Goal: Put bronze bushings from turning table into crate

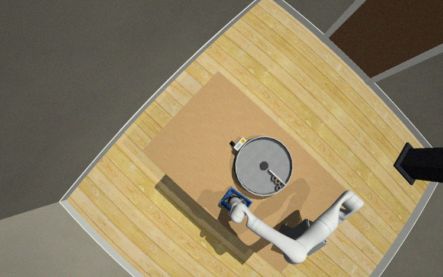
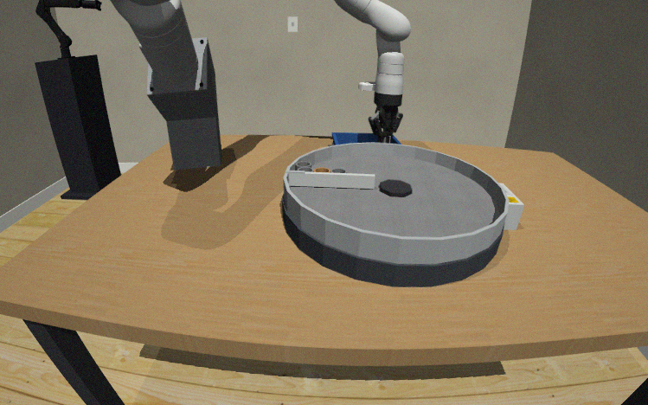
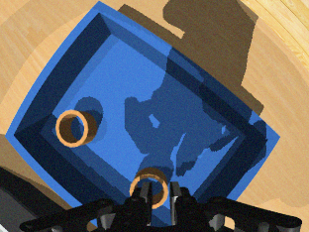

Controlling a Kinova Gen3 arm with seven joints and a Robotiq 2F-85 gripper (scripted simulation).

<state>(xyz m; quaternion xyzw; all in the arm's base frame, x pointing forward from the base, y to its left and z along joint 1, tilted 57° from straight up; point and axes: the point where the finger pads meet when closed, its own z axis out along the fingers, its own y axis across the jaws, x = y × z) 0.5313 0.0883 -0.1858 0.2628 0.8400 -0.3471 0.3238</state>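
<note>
Now: hand 5 cm past the blue crate, 3 cm above it and 2 cm to the right of it. From my hand the other things lie so: grey turning table: 32 cm to the right, 2 cm behind.
</note>
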